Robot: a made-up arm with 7 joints. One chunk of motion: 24 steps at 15 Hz.
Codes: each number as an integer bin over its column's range. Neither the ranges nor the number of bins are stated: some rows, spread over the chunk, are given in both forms.
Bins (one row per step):
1: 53 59 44 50 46 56
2: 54 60 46 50 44 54
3: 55 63 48 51 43 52
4: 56 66 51 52 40 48
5: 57 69 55 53 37 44
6: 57 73 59 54 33 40
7: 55 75 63 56 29 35
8: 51 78 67 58 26 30
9: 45 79 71 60 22 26
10: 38 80 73 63 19 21
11: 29 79 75 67 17 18
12: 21 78 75 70 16 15
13: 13 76 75 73 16 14
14: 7 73 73 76 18 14
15: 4 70 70 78 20 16
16: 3 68 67 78 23 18
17: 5 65 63 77 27 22
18: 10 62 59 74 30 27
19: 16 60 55 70 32 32
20: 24 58 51 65 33 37
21: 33 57 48 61 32 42
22: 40 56 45 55 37 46
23: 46 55 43 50 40 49
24: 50 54 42 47 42 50
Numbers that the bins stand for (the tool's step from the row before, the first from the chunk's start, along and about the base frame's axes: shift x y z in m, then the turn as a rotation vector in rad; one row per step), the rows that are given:
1: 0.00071 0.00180 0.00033 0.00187 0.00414 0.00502
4: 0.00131 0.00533 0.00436 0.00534 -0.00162 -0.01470
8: 0.00030 0.01139 0.01358 0.01577 -0.01505 -0.05906
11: -0.00414 0.01190 0.01818 0.03140 -0.02369 -0.08864
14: -0.00859 0.00887 0.01703 0.04704 -0.02273 -0.09849
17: -0.00899 0.00483 0.01127 0.04878 -0.01409 -0.07878
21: -0.00333 0.00079 0.00264 0.02098 -0.00929 -0.02948
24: 0.00010 -0.00073 -0.00082 -0.00334 0.00030 -0.00977
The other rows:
2: 0.00091 0.00230 0.00148 0.00187 0.00222 0.00009
3: 0.00111 0.00382 0.00264 0.00361 0.00126 -0.00484
5: 0.00152 0.00685 0.00667 0.00708 -0.00449 -0.02456
6: 0.00152 0.00887 0.00897 0.00882 -0.00833 -0.03441
7: 0.00111 0.00988 0.01127 0.01229 -0.01217 -0.04674
9: -0.00091 0.01190 0.01588 0.01924 -0.01889 -0.06892
10: -0.00232 0.01240 0.01703 0.02445 -0.02177 -0.08124
12: -0.00576 0.01139 0.01818 0.03662 -0.02465 -0.09603
13: -0.00737 0.01038 0.01818 0.04183 -0.02465 -0.09849
15: -0.00919 0.00735 0.01530 0.05052 -0.02081 -0.09357
16: -0.00939 0.00634 0.01358 0.05052 -0.01793 -0.08864
18: -0.00798 0.00331 0.00897 0.04357 -0.01121 -0.06645
19: -0.00677 0.00230 0.00667 0.03662 -0.00929 -0.05413
20: -0.00515 0.00129 0.00436 0.02793 -0.00833 -0.04181
22: -0.00192 0.00028 0.00091 0.01056 -0.00449 -0.01963
23: -0.00071 -0.00022 -0.00024 0.00187 -0.00162 -0.01223

